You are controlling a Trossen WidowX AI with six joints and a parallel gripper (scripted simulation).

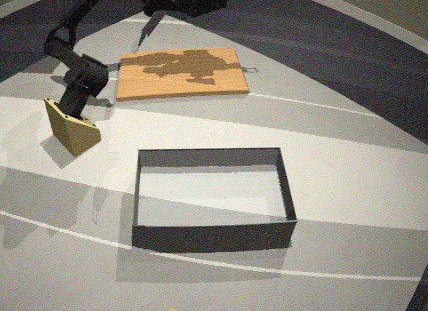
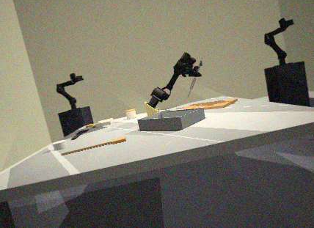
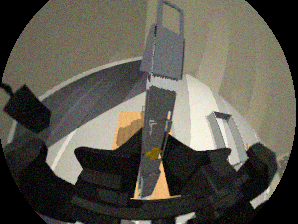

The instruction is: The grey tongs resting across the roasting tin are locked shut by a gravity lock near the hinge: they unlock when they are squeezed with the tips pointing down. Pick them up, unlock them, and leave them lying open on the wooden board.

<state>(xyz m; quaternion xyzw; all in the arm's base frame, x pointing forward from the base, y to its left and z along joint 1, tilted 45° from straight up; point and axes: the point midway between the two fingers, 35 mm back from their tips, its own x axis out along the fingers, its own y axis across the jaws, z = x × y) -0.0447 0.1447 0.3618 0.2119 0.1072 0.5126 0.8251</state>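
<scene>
Right now my gripper tip is 210 mm above the wooden board. The rest, counted from my gripper tip: cup: 590 mm to the right, 200 mm behind, 180 mm below; then grey roasting tin: 400 mm ahead, 250 mm to the right, 190 mm below; then yellow lock: 30 mm to the right, 20 mm behind, 20 mm above.
</scene>
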